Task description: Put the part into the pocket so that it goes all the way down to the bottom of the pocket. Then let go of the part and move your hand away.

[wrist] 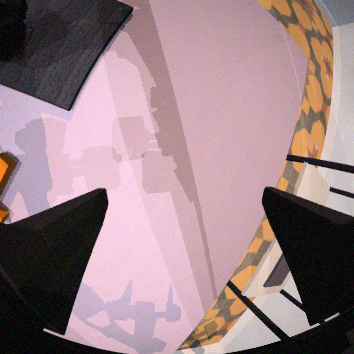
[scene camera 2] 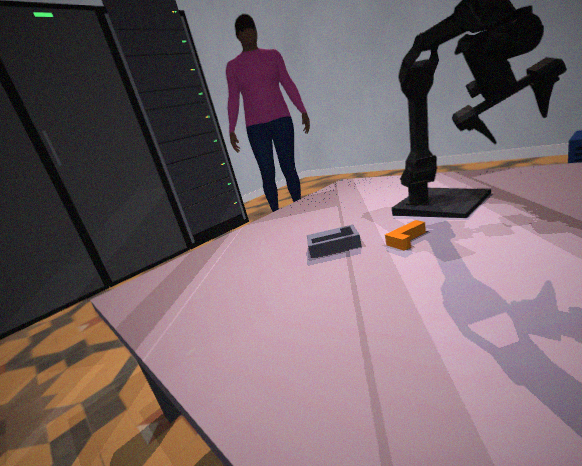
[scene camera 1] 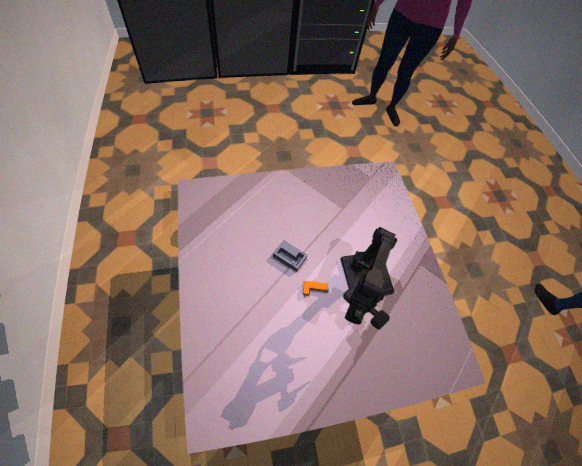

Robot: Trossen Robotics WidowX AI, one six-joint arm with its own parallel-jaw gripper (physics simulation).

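Seen in the pictures: gripper, fingertip midpoint: (wrist: 186,195) (scene camera 2: 519,130) (scene camera 1: 367,315); arm's base, origin of the base link: (wrist: 10,41) (scene camera 2: 418,201) (scene camera 1: 357,265).
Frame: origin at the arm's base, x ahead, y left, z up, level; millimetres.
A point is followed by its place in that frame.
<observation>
The orange L-shaped part (scene camera 1: 317,286) @[y 33, x 232, z 7 mm] (scene camera 2: 406,234) @[y 33, x 253, z -3 mm] (wrist: 4,168) @[y 59, x 199, z 6 mm] lies flat on the table, between the robot base and the pocket block; in the wrist view it is cut off at the left edge. The grey block (scene camera 1: 298,266) @[y -87, x 279, z 10 mm] (scene camera 2: 335,248) @[y -133, x 329, z -12 mm] sits apart from the part, with a dark L-shaped pocket (scene camera 1: 290,255) @[y -159, x 290, z -7 mm] open on top and empty. The block does not show in the wrist view. My gripper (scene camera 1: 367,318) @[y 260, x 148, z 191 mm] (scene camera 2: 520,129) @[y 260, x 148, z 191 mm] (wrist: 186,195) @[y 260, x 148, z 191 mm] is wide open and empty, high above the table, off to the side of the part.
The pink table (scene camera 1: 225,300) @[y -52, x 646, z -23 mm] (scene camera 2: 275,350) @[y -61, x 696, z -24 mm] (wrist: 240,100) @[y 449, x -19, z -24 mm] carries my base plate (scene camera 1: 350,267) @[y -2, x 39, z 0 mm] (scene camera 2: 450,204) @[y 95, x 27, z -6 mm] (wrist: 75,65) @[y 134, x 27, z -9 mm] near the part. Dark cabinets (scene camera 1: 170,40) (scene camera 2: 50,200) and a standing person (scene camera 1: 410,45) (scene camera 2: 260,90) are beyond the table. Arm shadows fall across the tabletop.
</observation>
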